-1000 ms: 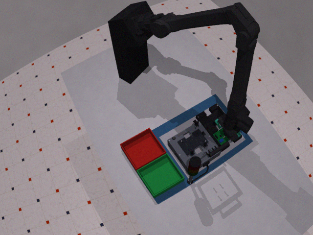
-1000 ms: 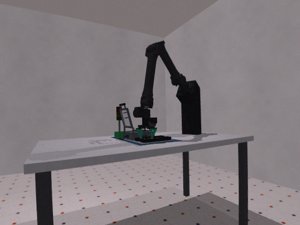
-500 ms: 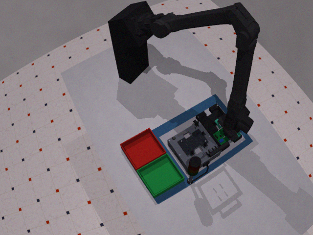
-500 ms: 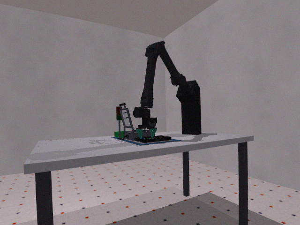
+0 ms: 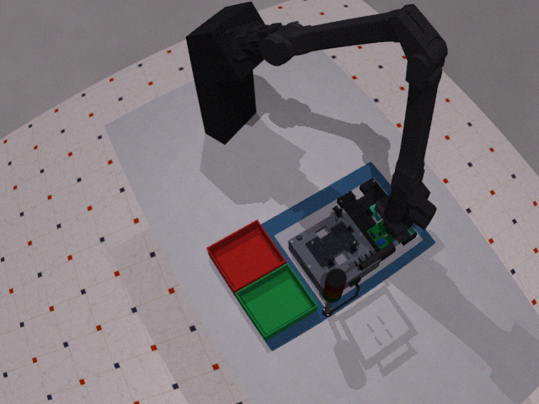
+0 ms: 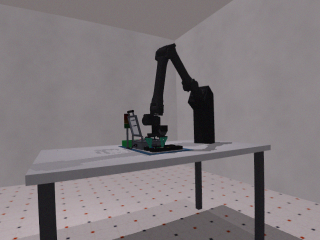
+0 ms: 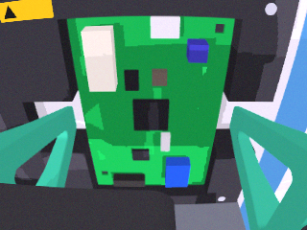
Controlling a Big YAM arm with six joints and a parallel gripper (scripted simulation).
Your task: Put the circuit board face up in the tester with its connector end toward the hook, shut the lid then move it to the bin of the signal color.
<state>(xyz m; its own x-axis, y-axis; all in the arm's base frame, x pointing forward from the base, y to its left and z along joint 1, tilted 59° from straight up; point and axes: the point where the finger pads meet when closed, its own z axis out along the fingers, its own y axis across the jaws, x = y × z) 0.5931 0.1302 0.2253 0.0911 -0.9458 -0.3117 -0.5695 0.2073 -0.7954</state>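
Right now the green circuit board is right at my hand. Round my hand: latch hook 130 mm to the right, 80 mm behind, 60 mm above; tester lid 160 mm above, 150 mm to the right, 110 mm ahead; tester plate 170 mm to the right, 50 mm above, 10 mm behind.
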